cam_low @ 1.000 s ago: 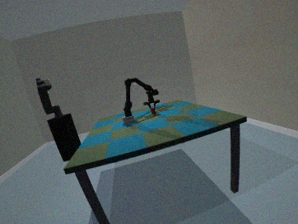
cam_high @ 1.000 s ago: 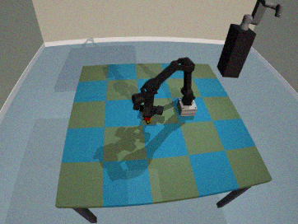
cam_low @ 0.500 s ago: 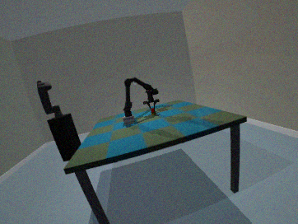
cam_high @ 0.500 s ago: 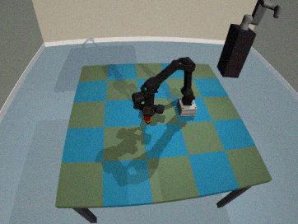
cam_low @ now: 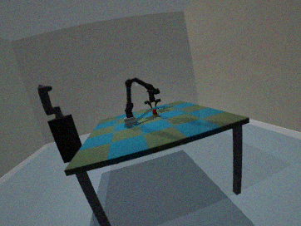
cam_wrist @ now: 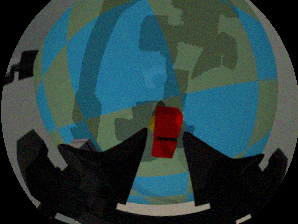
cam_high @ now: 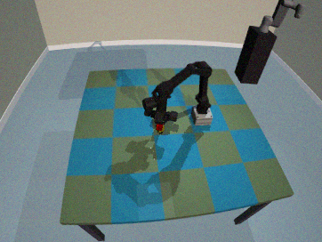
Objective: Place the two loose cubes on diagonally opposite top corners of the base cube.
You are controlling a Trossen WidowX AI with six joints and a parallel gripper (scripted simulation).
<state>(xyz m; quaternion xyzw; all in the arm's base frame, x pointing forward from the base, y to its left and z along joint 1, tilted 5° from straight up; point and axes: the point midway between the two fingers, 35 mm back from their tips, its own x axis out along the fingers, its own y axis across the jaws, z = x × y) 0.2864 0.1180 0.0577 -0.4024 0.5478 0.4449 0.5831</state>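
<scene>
The red cube lies 10 mm behind my gripper tip, 40 mm to the right of it and 30 mm below it. Round my gripper tip: yellow cube 20 mm to the right, 60 mm below.
</scene>
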